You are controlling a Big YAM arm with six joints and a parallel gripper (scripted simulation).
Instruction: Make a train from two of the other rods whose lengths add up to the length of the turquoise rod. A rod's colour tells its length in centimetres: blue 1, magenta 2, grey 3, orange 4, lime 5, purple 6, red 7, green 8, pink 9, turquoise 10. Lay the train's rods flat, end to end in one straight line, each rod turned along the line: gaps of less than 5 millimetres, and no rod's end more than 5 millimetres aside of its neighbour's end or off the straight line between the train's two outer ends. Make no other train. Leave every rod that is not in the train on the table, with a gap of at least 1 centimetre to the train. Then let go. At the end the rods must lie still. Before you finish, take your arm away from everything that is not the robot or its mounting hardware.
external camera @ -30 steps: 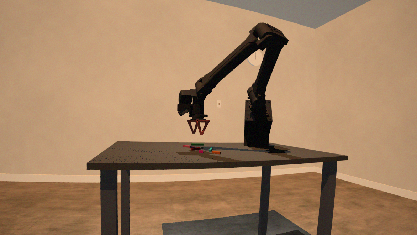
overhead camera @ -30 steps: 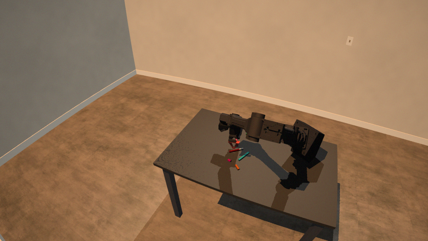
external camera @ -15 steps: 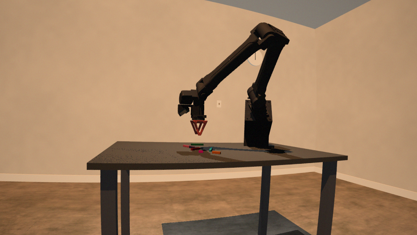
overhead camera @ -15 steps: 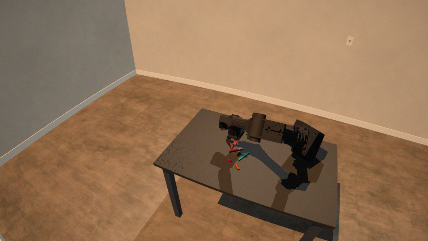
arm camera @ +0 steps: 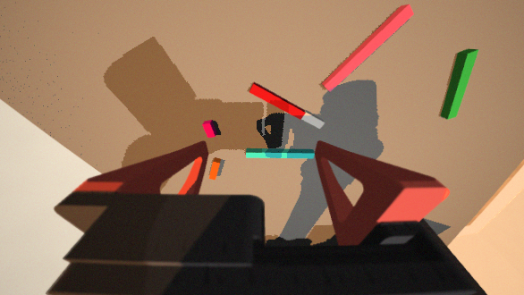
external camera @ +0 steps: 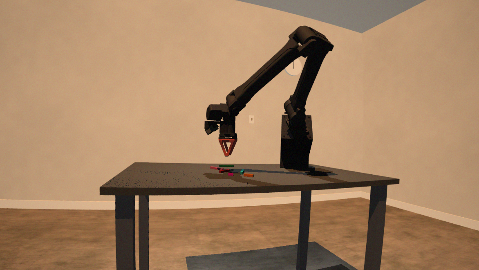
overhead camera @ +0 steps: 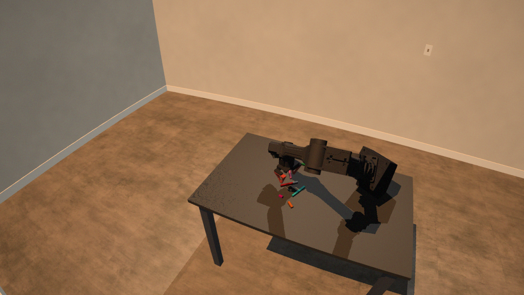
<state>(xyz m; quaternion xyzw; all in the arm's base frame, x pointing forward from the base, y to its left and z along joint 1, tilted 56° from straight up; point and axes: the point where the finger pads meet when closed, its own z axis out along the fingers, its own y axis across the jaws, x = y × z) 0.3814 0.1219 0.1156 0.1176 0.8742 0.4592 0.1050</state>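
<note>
Now: the red rod 1 cm ahead of my hand, 2 cm to the right of it and 8 cm below it. From my hand the other things lie so: grey rod: 2 cm behind, 6 cm to the right, 8 cm below; then turquoise rod: 7 cm behind, 2 cm to the right, 8 cm below; then magenta rod: 1 cm behind, 7 cm to the left, 8 cm below.
</note>
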